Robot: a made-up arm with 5 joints. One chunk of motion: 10 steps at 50 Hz.
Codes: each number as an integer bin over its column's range. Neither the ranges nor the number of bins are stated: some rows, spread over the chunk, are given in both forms.
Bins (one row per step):
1: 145 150 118 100 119
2: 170 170 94 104 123
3: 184 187 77 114 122
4: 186 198 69 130 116
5: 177 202 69 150 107
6: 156 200 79 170 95
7: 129 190 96 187 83
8: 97 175 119 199 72
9: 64 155 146 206 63
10: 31 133 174 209 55
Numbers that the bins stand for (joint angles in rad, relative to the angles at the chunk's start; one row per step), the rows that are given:
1: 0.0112 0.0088 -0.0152 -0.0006 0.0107
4: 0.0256 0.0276 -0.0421 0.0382 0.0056
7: 0.0055 0.0245 -0.0273 0.1120 -0.0500
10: -0.0291 0.0022 0.0155 0.1405 -0.0973
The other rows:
2: 0.0200 0.0167 -0.0284 0.0046 0.0174
3: 0.0249 0.0233 -0.0377 0.0175 0.0157
5: 0.0225 0.0292 -0.0421 0.0641 -0.0096
6: 0.0151 0.0284 -0.0366 0.0900 -0.0298
8: -0.0058 0.0186 -0.0147 0.1275 -0.0686
9: -0.0174 0.0108 0.0002 0.1366 -0.0838

